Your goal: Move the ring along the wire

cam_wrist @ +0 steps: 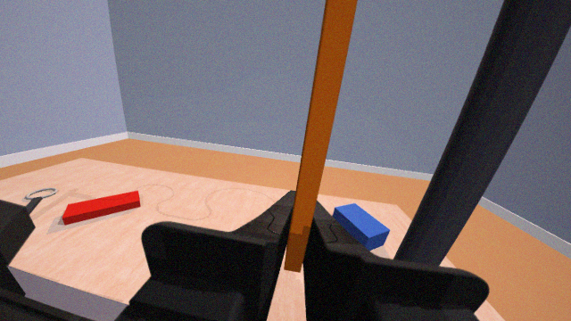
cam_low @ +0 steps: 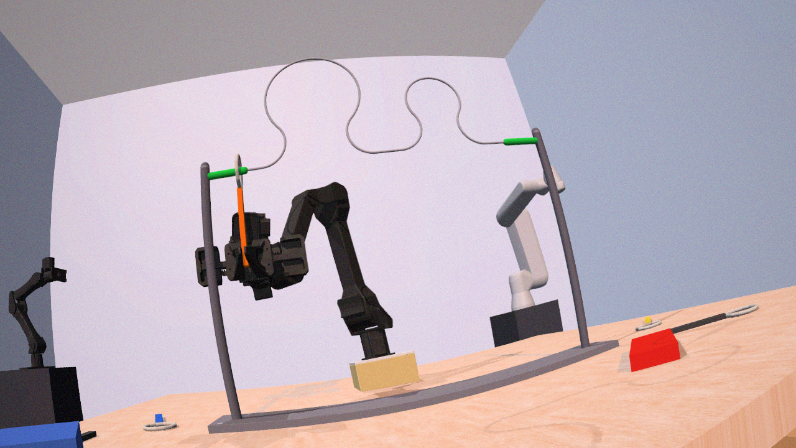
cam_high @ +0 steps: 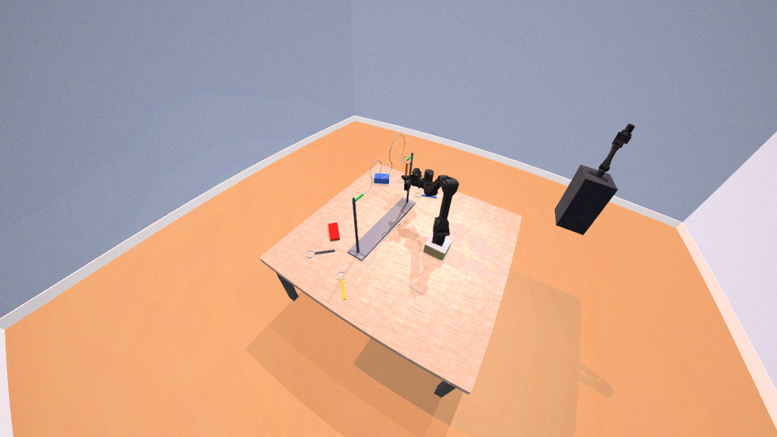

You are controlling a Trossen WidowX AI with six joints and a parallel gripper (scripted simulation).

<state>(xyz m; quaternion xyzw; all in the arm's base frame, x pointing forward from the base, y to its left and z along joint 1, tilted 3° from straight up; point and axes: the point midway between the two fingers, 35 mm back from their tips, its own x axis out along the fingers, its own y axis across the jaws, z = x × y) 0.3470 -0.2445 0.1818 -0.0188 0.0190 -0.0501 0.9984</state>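
The wire rig lies 23 cm to the left of my gripper tip, 4 cm above it and 1 cm behind it. The rest, counted from my gripper tip: orange-handled ring 9 cm above, 3 cm behind; then blue block 26 cm ahead, 23 cm below, 22 cm to the right; then blue-handled ring 25 cm below, 20 cm to the right, 11 cm behind.
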